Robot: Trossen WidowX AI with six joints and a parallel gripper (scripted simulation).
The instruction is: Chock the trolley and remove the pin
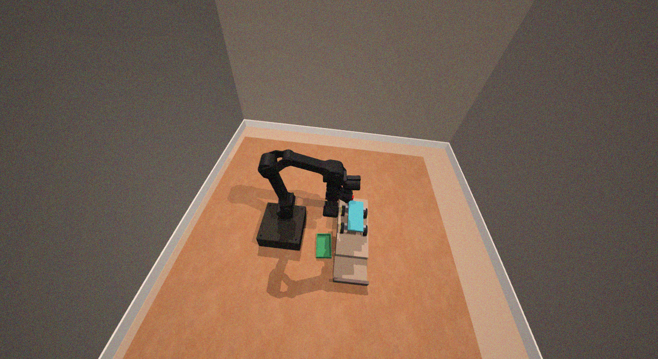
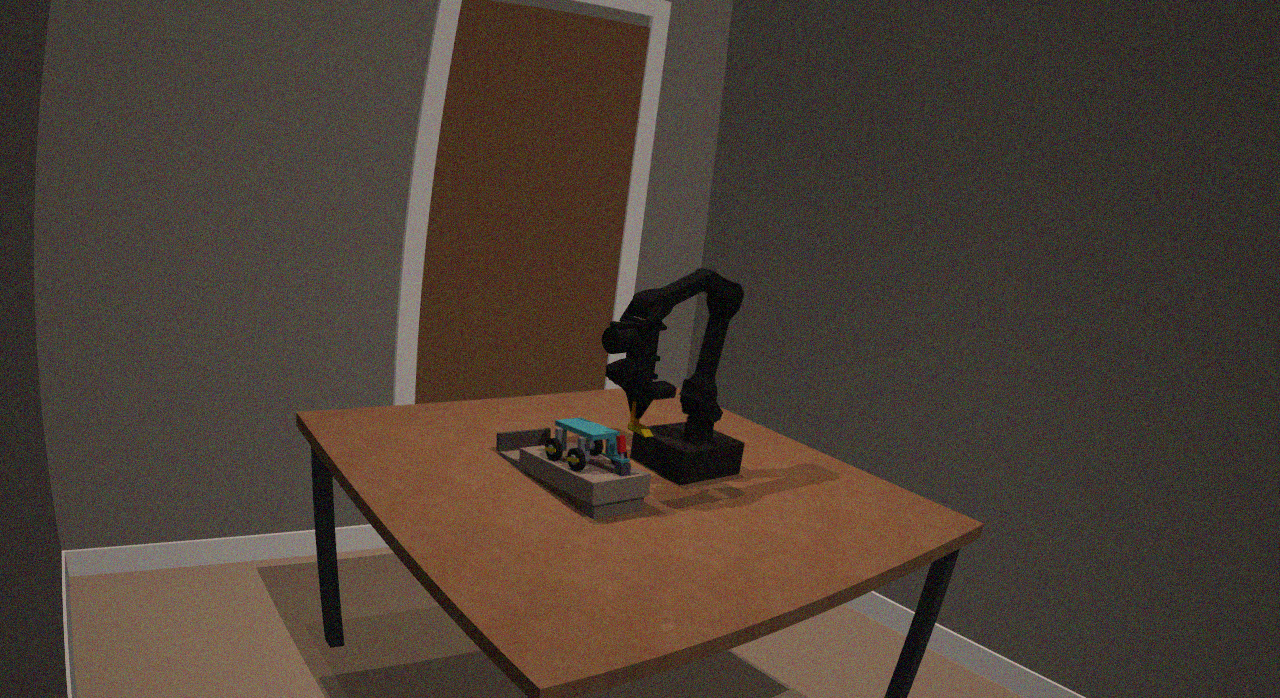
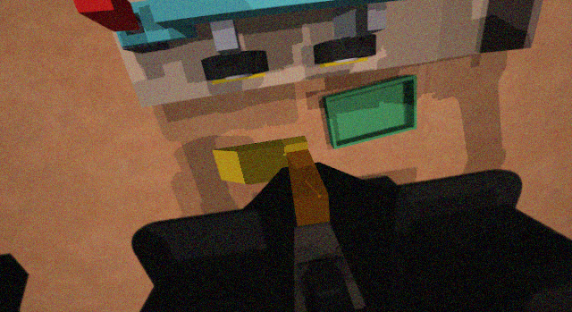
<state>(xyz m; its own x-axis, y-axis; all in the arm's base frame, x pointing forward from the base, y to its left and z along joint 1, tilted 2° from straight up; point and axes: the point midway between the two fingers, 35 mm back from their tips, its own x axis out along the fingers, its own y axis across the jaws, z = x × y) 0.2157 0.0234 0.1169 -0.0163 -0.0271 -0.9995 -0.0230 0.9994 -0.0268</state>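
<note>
Right now the red-headed stop pin is 10 cm to the left of my gripper tip, 10 cm ahead of it and 4 cm below it. From my gripper tip the other things lie so: trolley 12 cm ahead, 6 cm below, 1 cm to the right; then yellow chock 2 cm to the left, 1 cm below; then grey ramp 12 cm below, 12 cm ahead, 1 cm to the right.
</note>
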